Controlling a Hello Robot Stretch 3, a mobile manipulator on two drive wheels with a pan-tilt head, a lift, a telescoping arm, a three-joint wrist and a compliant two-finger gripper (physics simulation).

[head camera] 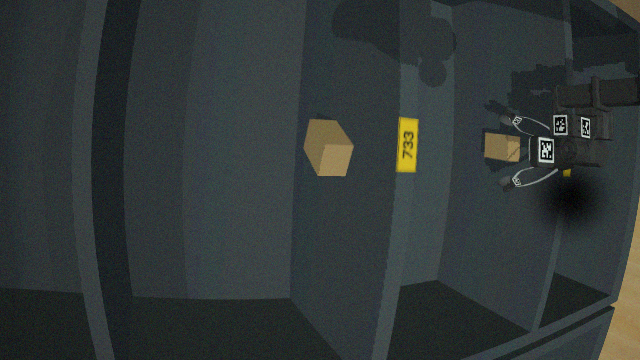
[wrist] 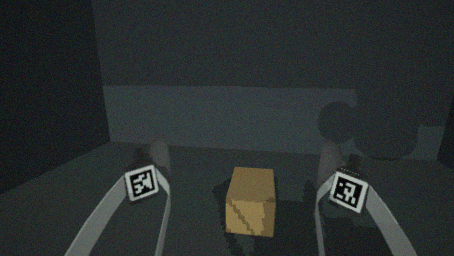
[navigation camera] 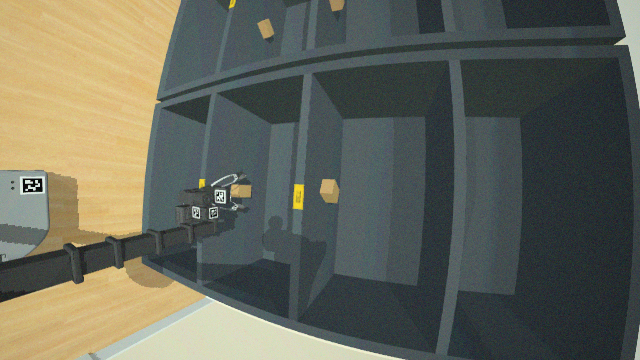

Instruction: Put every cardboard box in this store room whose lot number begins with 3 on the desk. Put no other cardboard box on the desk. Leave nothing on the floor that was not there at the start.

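Frame: origin at the robot's base, x ahead, y left, z up, level; metres.
Where they show: gripper, fingertip midpoint: [head camera: 501, 150] [navigation camera: 244, 191].
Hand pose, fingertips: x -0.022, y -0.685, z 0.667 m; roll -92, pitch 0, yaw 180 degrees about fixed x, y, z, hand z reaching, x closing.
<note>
After its pixels a point has its place.
A small cardboard box [head camera: 495, 146] {x -0.034, y -0.791, z 0.583 m} [navigation camera: 242, 191] {x -0.035, y -0.769, z 0.584 m} [wrist: 251, 200] rests on a board of the dark shelf unit [head camera: 82, 150] {x 0.001, y -0.587, z 1.430 m} [navigation camera: 457, 200] {x 0.003, y -0.588, z 1.426 m}, in the bay below the yellow 733 label [head camera: 407, 145] {x -0.012, y -0.584, z 0.976 m} [navigation camera: 298, 196] {x -0.012, y -0.584, z 0.975 m}. My gripper [head camera: 505, 151] {x -0.022, y -0.685, z 0.667 m} [navigation camera: 242, 192] {x -0.022, y -0.685, z 0.667 m} [wrist: 243, 154] {x -0.022, y -0.685, z 0.667 m} is open, its fingers spread on both sides of this box, with a gap on each side in the wrist view. A second cardboard box [head camera: 332, 150] {x -0.002, y -0.738, z 1.026 m} [navigation camera: 329, 191] {x -0.004, y -0.736, z 1.029 m} rests one board higher, behind the 733 label. No lot number is readable on either box. The desk does not show.
Two more cardboard boxes [navigation camera: 266, 29] {x 0.894, y -0.890, z 0.576 m} [navigation camera: 336, 5] {x 0.852, y -0.813, z 1.018 m} rest in the neighbouring shelf unit [navigation camera: 555, 37] {x 0.470, y -0.630, z 1.721 m}. Another yellow label [head camera: 566, 172] {x 0.016, y -0.587, z 0.521 m} [navigation camera: 202, 183] {x 0.007, y -0.586, z 0.522 m} is partly hidden by my wrist. Shelf boards lie above and below the gripper's bay. Wooden floor [navigation camera: 90, 100] {x 0.374, y -0.323, z 0.001 m} shows at the left.
</note>
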